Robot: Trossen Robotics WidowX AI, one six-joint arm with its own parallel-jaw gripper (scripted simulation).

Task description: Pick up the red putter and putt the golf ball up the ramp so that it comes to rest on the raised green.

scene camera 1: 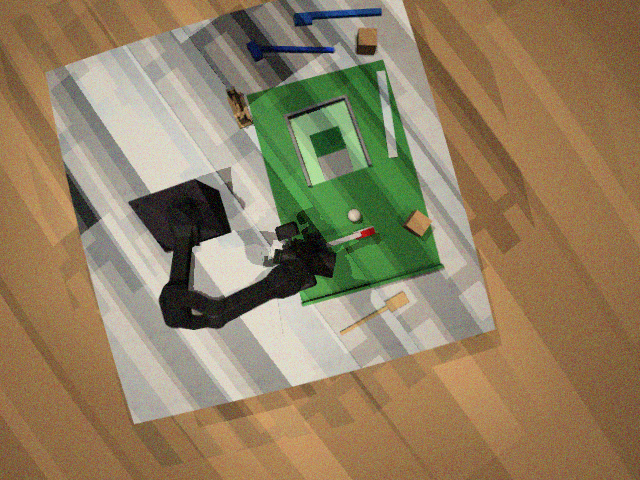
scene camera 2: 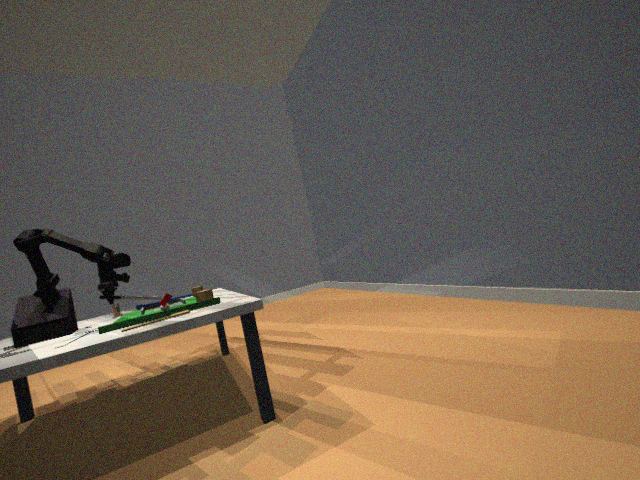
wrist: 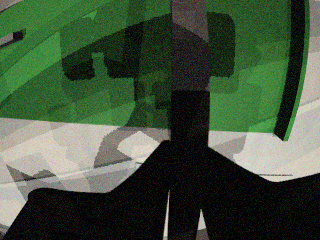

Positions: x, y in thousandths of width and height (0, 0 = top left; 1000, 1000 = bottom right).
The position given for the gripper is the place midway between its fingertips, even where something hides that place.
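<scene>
Scene camera 1 shows the gripper (scene camera 1: 465, 530), and the wrist view shows the gripper (wrist: 561, 610) too.
</scene>
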